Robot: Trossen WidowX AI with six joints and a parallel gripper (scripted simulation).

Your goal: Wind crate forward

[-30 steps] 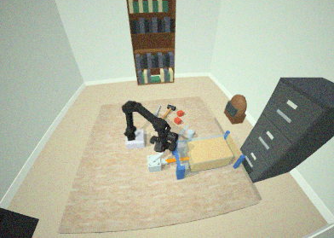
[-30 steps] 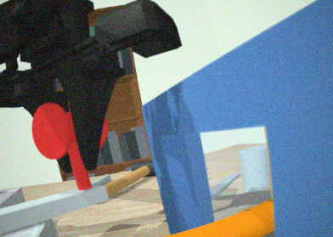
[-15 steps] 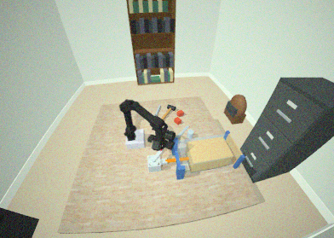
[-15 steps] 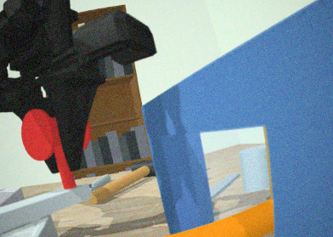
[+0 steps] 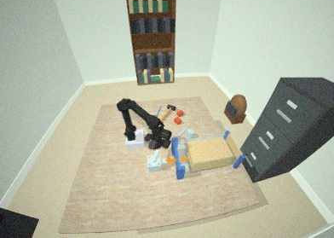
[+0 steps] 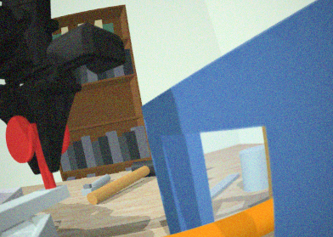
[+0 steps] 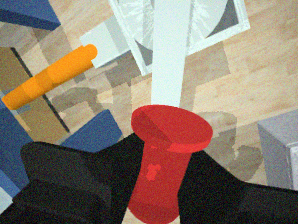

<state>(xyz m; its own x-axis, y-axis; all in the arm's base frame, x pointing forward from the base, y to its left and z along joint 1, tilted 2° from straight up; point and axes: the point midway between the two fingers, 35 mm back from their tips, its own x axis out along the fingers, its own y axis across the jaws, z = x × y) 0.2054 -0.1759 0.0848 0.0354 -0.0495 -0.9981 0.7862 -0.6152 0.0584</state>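
My gripper tip is 11 cm short of the blue frame, 10 cm to the left of it and 1 cm above it. The rest, counted from my gripper tip: red grip: 2 cm above; grey winch: 7 cm behind, 9 cm to the right, 8 cm below; winch handle: 2 cm behind, 3 cm to the right, 1 cm below.
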